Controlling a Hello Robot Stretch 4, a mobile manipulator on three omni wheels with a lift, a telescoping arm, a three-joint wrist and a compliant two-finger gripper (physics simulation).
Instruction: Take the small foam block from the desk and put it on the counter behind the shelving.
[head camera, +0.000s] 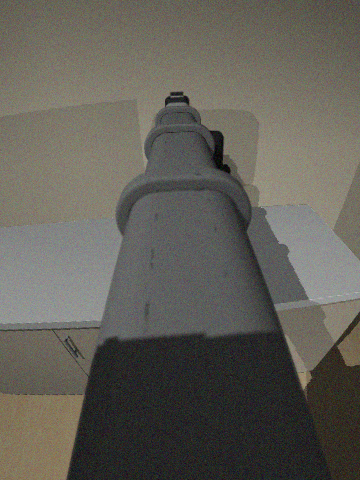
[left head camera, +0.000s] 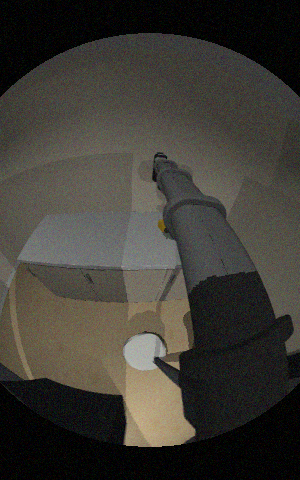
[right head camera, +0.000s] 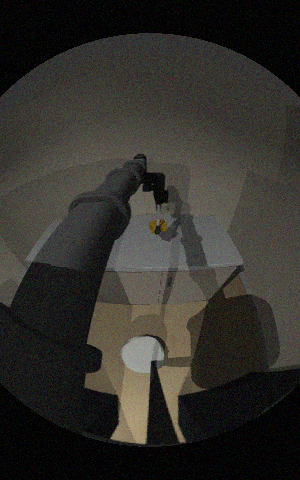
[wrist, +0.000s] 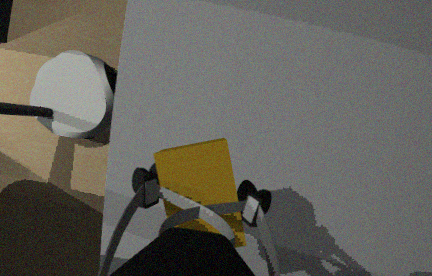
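Where they show: gripper, fingertip midpoint: (left head camera: 165, 227) (right head camera: 157, 229) (wrist: 204, 185); robot's base, origin of the base link: (left head camera: 143, 350) (right head camera: 143, 353).
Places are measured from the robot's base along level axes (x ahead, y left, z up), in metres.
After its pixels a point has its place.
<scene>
The small foam block (left head camera: 161, 226) {x 0.671, y -0.054, z 1.072 m} (right head camera: 153, 226) {x 0.669, y -0.066, z 1.085 m} (wrist: 197, 170) {x 0.699, y -0.065, z 1.086 m} is yellow. It is between the fingertips of my gripper (right head camera: 158, 228) {x 0.706, y -0.087, z 1.037 m} (wrist: 201, 197) {x 0.706, y -0.087, z 1.037 m}, which is shut on it. In the left head view the arm hides most of the gripper. The block hangs over the grey-white counter (head camera: 50, 270) {x 0.742, y 0.531, z 0.883 m} (left head camera: 75, 240) {x 0.709, y 0.544, z 0.883 m} (right head camera: 140, 255) {x 0.625, y 0.015, z 0.883 m} (wrist: 310, 110) {x 0.848, y 0.027, z 0.883 m}, inside its front edge. Its shadow and the gripper's fall on the top beside it; the exact height above the top is hard to tell. The desk and the shelving cannot be made out.
My extended arm (head camera: 185, 260) {x 0.163, y 0.000, z 1.460 m} (left head camera: 215, 240) {x 0.163, y 0.011, z 1.460 m} (right head camera: 75, 240) {x 0.156, y -0.015, z 1.460 m} reaches over the counter towards the wall behind. A round white object (left head camera: 142, 351) {x 0.001, y 0.018, z 0.187 m} (right head camera: 137, 354) {x -0.008, y 0.041, z 0.187 m} (wrist: 72, 95) {x 0.024, y -0.003, z 0.187 m} is on the wooden floor in front of the counter. Cabinet doors with handles form the counter's front.
</scene>
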